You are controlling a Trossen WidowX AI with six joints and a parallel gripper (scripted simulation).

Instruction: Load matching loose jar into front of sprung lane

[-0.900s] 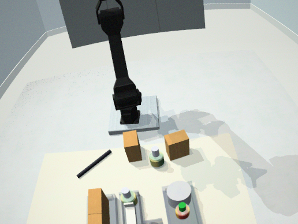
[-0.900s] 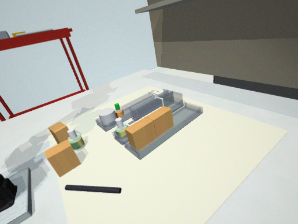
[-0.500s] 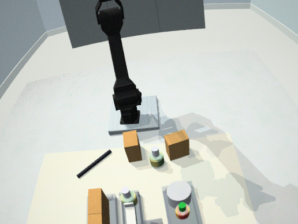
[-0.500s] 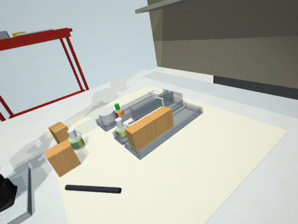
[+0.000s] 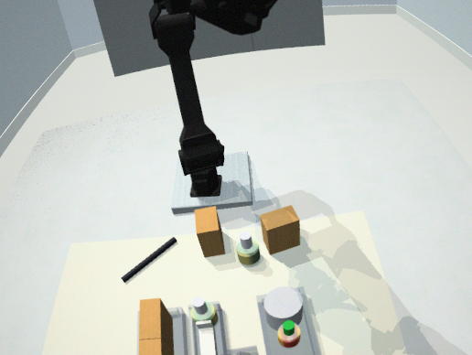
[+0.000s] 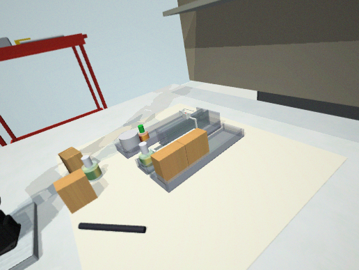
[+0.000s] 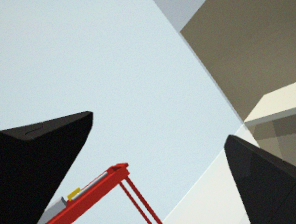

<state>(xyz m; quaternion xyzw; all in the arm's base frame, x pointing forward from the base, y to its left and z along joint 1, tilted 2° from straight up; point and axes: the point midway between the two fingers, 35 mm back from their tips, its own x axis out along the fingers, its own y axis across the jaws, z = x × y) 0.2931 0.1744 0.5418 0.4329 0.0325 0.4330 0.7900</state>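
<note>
Now: the grey cylinder 1 cm ahead of my gripper tip, 6 cm to the right of it and 53 cm below it. The rest, counted from my gripper tip: white pusher plate 12 cm ahead, 14 cm to the right, 51 cm below; then black rod 12 cm behind, 32 cm to the right, 56 cm below; then sprung lane 16 cm ahead, 14 cm to the right, 54 cm below.
</note>
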